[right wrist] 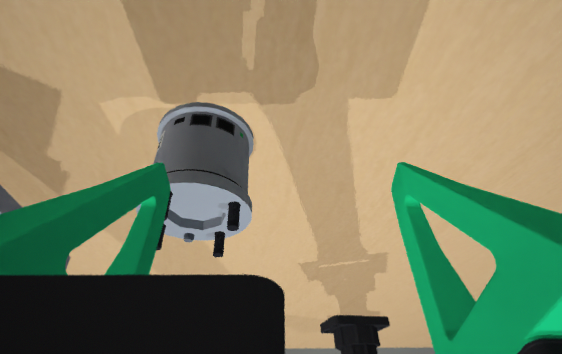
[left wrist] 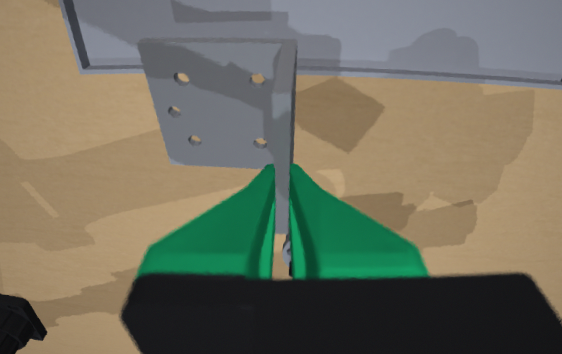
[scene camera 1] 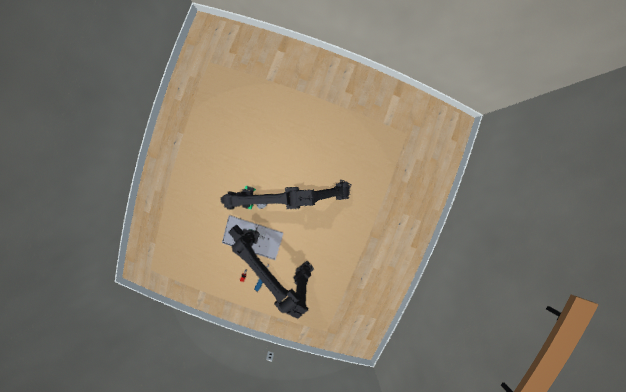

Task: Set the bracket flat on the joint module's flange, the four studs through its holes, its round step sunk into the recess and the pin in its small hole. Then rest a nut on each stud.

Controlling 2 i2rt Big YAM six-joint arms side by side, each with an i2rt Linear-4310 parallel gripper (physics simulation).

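Frame: origin at the left arm's base, x back, y right, z up, level; metres.
Seen in the pictures: left gripper, fingertip midpoint: (left wrist: 282,177) (scene camera 1: 254,232); right gripper, fingertip midpoint: (right wrist: 280,175); left arm's base, link origin: (scene camera 1: 304,269); right arm's base, link origin: (right wrist: 353,321) (left wrist: 16,313) (scene camera 1: 342,189).
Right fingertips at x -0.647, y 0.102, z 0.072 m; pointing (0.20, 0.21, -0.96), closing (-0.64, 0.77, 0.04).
Observation:
Pixels of each thing's top centre, then the offset from my right fingertips to it. "*": a spot on its surface instead.
- grey joint module, top centre: (right wrist: 192,238) (scene camera 1: 260,204) dy -0.004, dx +0.069, dz +0.002 m
- grey tray, top centre: (scene camera 1: 251,238) dy -0.236, dx +0.209, dz -0.056 m
- red-handled item, top centre: (scene camera 1: 243,276) dy -0.489, dx +0.384, dz -0.038 m
- blue item, surface spot: (scene camera 1: 258,285) * dy -0.447, dx +0.511, dz -0.032 m
The grey L-shaped bracket (left wrist: 220,112) is held above the table. One plate faces the left wrist camera, showing four larger holes and one small one; its other plate is edge-on. My left gripper (left wrist: 282,177) is shut on that edge-on plate. The grey joint module (right wrist: 202,157) (scene camera 1: 262,206) stands on the table. Its pale flange shows a recess, a small pin and black studs, two of them partly hidden behind a green finger. My right gripper (right wrist: 280,175) is open and empty, with the module behind its left-hand finger in the right wrist view. Nuts are too small to tell.
A grey tray (scene camera 1: 272,253) (left wrist: 370,42) lies under the left arm, with small dark items on it. A red-handled item (scene camera 1: 243,276) and a blue item (scene camera 1: 258,285) lie below the tray in the scene view. The right arm spans above the module.

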